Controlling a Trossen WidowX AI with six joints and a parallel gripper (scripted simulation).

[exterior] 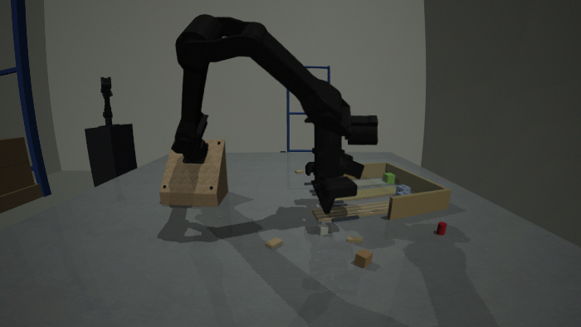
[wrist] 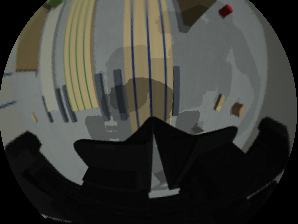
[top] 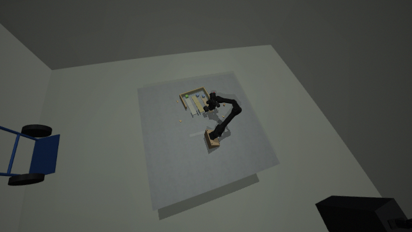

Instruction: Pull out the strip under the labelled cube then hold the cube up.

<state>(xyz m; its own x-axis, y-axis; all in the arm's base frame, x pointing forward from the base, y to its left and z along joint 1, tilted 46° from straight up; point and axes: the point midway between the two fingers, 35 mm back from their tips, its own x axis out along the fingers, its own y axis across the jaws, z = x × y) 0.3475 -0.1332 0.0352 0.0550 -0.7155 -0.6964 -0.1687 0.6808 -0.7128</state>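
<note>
Right now the wooden strip is 100 mm ahead of my gripper tip and 20 mm to the left of it. The rest, counted from my gripper tip: red cylinder 230 mm ahead, 110 mm to the right, 10 mm above; brown cube 190 mm to the right, 40 mm ahead.
</note>
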